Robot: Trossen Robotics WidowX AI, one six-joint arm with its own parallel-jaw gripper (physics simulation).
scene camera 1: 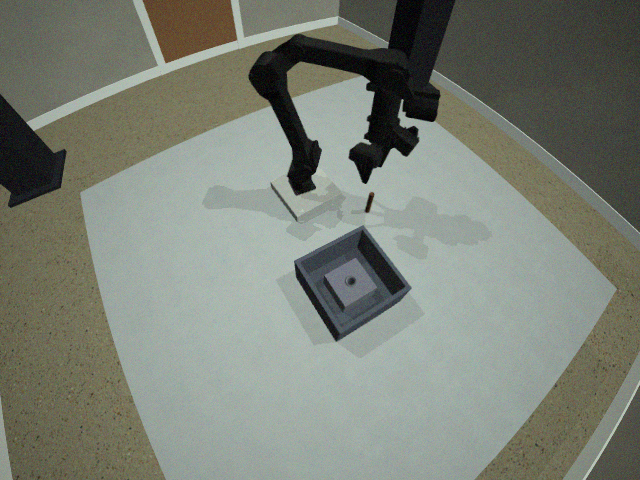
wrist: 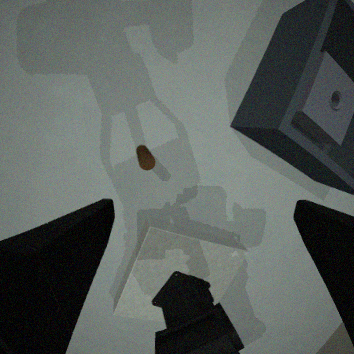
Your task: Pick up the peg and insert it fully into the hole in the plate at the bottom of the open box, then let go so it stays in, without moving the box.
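Frame: origin at the arm's base, x ahead, y left, z up, level; centimetres.
Seen in the pictures: gripper, fingertip midpoint: (scene camera 1: 372, 174) (wrist: 206, 209); arm's base at its link origin: (scene camera 1: 302, 184) (wrist: 180, 292).
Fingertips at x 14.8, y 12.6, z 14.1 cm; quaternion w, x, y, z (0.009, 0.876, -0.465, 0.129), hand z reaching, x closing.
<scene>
Offsets run from my fingertips to a thing's middle. Level surfaces: height alone.
The brown peg @(dx -0.5, dy +2.1, dz -13.0 cm) (scene camera 1: 369, 202) (wrist: 145, 157) stands upright on the pale table top, behind the box. The dark grey open box @(dx +18.8, dy -14.0, dz -12.1 cm) (scene camera 1: 373, 313) (wrist: 275, 75) holds a lighter plate @(dx +18.8, dy -14.0, dz -13.6 cm) (scene camera 1: 338, 285) (wrist: 320, 97) at its bottom, with a round hole (scene camera 1: 350, 281) (wrist: 335, 100) that looks empty. My gripper (scene camera 1: 371, 173) (wrist: 206, 209) is open and empty, fingers pointing down, above the table near the peg. In the wrist view the peg is ahead of the fingertips and left of their middle. In the scene view one finger is mostly hidden.
The arm's base stands on a pale slab (scene camera 1: 298, 209) (wrist: 142, 295), left of the peg in the scene view. The pale table top @(dz -17.0 cm) (scene camera 1: 217, 335) carries the arm's shadows. Dark columns (scene camera 1: 421, 41) (scene camera 1: 25, 155) stand at the back right and far left.
</scene>
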